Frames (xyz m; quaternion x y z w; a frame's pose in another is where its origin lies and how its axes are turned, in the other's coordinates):
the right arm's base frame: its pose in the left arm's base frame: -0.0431 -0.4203 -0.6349 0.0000 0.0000 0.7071 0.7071
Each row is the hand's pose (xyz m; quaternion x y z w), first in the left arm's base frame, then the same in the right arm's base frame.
Working: the left arm's base frame: its pose in the right arm's base frame: 0.4203 -0.0431 0.6349 0.0000 0.0000 -0.7071 0.7071

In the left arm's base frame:
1: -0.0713 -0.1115 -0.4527 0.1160 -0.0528 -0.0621 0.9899
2: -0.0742 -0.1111 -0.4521 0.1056 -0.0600 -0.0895 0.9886
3: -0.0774 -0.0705 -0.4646 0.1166 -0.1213 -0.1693 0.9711
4: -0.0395 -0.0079 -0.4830 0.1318 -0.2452 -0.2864 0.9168
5: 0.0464 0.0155 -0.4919 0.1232 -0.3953 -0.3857 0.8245
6: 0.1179 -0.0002 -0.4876 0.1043 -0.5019 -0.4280 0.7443
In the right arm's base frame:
1: 0.3088 0.0282 0.1822 0.0447 -0.1194 -0.7439 0.6561
2: 0.3092 0.0311 0.1828 0.0322 -0.1171 -0.7623 0.6357
3: 0.3498 0.0343 0.1703 -0.0033 -0.1682 -0.8064 0.5670
4: 0.4124 -0.0036 0.1519 -0.0802 -0.2666 -0.8508 0.4458
5: 0.4358 -0.0895 0.1430 -0.1924 -0.3666 -0.8557 0.3103
6: 0.4201 -0.1610 0.1473 -0.2812 -0.4287 -0.8290 0.2237

